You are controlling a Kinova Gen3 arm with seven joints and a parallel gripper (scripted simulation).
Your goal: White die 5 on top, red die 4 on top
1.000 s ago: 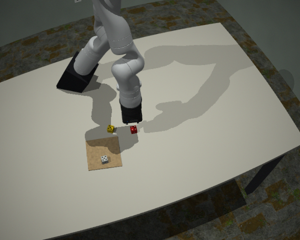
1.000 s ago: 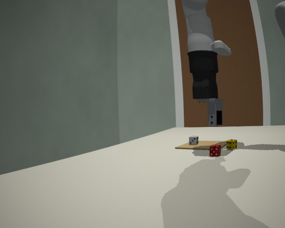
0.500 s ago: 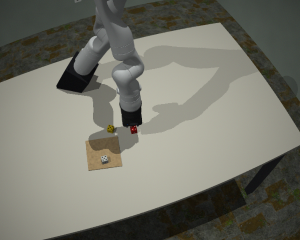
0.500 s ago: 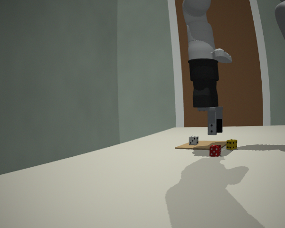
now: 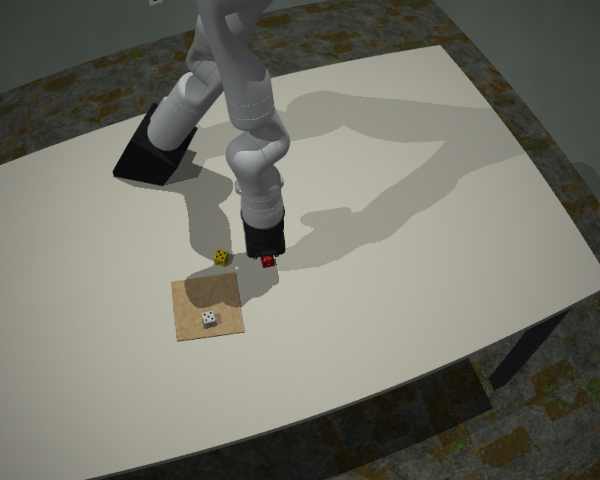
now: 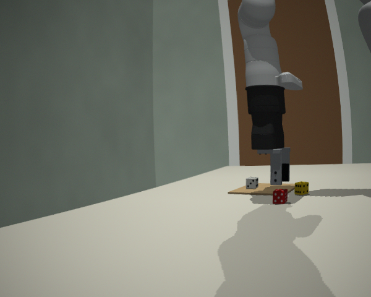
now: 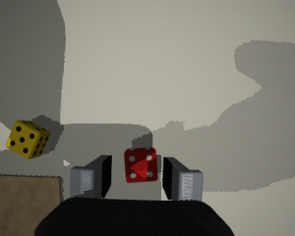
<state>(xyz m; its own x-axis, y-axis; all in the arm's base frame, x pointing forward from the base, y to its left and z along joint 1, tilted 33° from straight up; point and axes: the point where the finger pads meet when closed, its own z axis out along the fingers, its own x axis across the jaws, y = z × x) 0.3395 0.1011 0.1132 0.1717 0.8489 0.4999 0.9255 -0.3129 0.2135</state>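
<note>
My gripper is now 40 mm above the red die. The rest, counted from my hand: white die (150 mm to the right, 100 mm ahead, 40 mm below); then brown mat (150 mm to the right, 60 mm ahead, 50 mm below); then yellow die (90 mm to the right, 40 mm below, 40 mm behind).
</note>
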